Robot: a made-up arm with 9 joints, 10 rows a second.
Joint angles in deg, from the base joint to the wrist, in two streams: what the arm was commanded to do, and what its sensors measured. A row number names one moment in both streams.
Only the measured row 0 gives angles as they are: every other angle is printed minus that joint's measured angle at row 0.
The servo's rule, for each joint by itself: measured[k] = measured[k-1] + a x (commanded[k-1-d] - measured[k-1]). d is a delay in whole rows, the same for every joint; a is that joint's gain. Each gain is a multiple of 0.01, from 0.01 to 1. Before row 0 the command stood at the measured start. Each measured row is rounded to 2 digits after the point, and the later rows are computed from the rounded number. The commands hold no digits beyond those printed.
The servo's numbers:
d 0
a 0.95 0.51 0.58 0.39 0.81 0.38 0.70 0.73 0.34
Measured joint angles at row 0:
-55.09, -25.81, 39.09, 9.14, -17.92, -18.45, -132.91, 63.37, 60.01
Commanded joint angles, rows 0 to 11:
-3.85, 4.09, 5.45, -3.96, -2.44, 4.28, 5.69, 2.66, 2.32
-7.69, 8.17, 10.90, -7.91, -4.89, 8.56, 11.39, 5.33, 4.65
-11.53, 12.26, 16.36, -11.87, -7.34, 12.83, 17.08, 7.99, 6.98
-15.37, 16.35, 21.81, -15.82, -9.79, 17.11, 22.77, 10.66, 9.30
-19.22, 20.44, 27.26, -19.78, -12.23, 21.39, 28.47, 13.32, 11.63
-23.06, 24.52, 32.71, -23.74, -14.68, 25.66, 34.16, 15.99, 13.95
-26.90, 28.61, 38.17, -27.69, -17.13, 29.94, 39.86, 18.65, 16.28
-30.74, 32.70, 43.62, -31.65, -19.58, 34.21, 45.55, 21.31, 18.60
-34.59, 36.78, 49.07, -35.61, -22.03, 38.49, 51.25, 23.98, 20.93
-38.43, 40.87, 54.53, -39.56, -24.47, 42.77, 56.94, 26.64, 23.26
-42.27, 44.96, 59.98, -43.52, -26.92, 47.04, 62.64, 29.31, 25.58
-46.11, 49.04, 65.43, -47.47, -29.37, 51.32, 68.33, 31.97, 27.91
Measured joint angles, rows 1 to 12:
-3.66, 2.09, 3.16, -1.54, -1.98, 1.63, 3.98, 1.94, 0.79
-7.49, 5.19, 7.65, -4.02, -4.34, 4.26, 9.17, 4.41, 2.10
-11.33, 8.80, 12.70, -7.08, -6.77, 7.52, 14.71, 7.02, 3.76
-15.17, 12.65, 17.98, -10.49, -9.22, 11.16, 20.35, 9.68, 5.64
-19.02, 16.62, 23.36, -14.11, -11.66, 15.05, 26.03, 12.34, 7.68
-22.86, 20.65, 28.78, -17.87, -14.11, 19.08, 31.72, 15.00, 9.81
-26.70, 24.71, 34.23, -21.70, -16.56, 23.21, 37.42, 17.66, 12.01
-30.54, 28.78, 39.68, -25.58, -19.01, 27.39, 43.11, 20.32, 14.25
-34.39, 32.86, 45.13, -29.49, -21.46, 31.61, 48.81, 22.99, 16.52
-38.23, 36.95, 50.58, -33.42, -23.90, 35.85, 54.50, 25.65, 18.81
-42.07, 41.04, 56.03, -37.36, -26.35, 40.10, 60.20, 28.32, 21.11
-45.91, 45.12, 61.48, -41.30, -28.80, 44.36, 65.89, 30.98, 23.42

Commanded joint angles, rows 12 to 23:
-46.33, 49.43, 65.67, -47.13, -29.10, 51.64, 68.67, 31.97, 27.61
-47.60, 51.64, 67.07, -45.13, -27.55, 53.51, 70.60, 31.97, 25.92
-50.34, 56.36, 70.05, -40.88, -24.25, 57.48, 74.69, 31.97, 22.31
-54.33, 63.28, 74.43, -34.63, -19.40, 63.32, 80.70, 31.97, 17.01
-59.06, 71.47, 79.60, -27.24, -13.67, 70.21, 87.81, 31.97, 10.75
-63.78, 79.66, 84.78, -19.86, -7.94, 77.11, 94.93, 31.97, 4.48
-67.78, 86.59, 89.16, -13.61, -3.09, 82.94, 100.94, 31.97, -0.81
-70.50, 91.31, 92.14, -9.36, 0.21, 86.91, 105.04, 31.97, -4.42
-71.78, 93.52, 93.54, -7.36, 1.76, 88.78, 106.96, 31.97, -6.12
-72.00, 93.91, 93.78, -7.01, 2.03, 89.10, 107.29, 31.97, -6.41
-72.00, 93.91, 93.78, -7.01, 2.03, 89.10, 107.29, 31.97, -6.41
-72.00, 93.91, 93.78, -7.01, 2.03, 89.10, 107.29, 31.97, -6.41
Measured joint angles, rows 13 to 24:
-46.31, 47.32, 63.91, -43.57, -29.04, 47.13, 67.84, 31.70, 24.84
-47.54, 49.52, 65.74, -44.18, -27.83, 49.55, 69.77, 31.90, 25.21
-50.20, 53.01, 68.24, -42.89, -24.93, 52.56, 73.21, 31.95, 24.22
-54.12, 58.25, 71.83, -39.67, -20.45, 56.65, 78.45, 31.96, 21.77
-58.81, 64.99, 76.34, -34.82, -14.96, 61.80, 85.00, 31.97, 18.02
-63.53, 72.47, 81.24, -28.99, -9.27, 67.62, 91.95, 31.97, 13.42
-67.57, 79.67, 85.83, -22.99, -4.26, 73.44, 98.24, 31.97, 8.58
-70.35, 85.61, 89.49, -17.67, -0.64, 78.56, 103.00, 31.97, 4.16
-71.71, 89.64, 91.84, -13.65, 1.30, 82.44, 105.77, 31.97, 0.66
-71.99, 91.82, 92.97, -11.06, 1.89, 84.97, 106.83, 31.97, -1.74
-72.00, 92.89, 93.44, -9.48, 2.00, 86.54, 107.15, 31.97, -3.33
-72.00, 93.41, 93.64, -8.52, 2.02, 87.51, 107.25, 31.97, -4.38

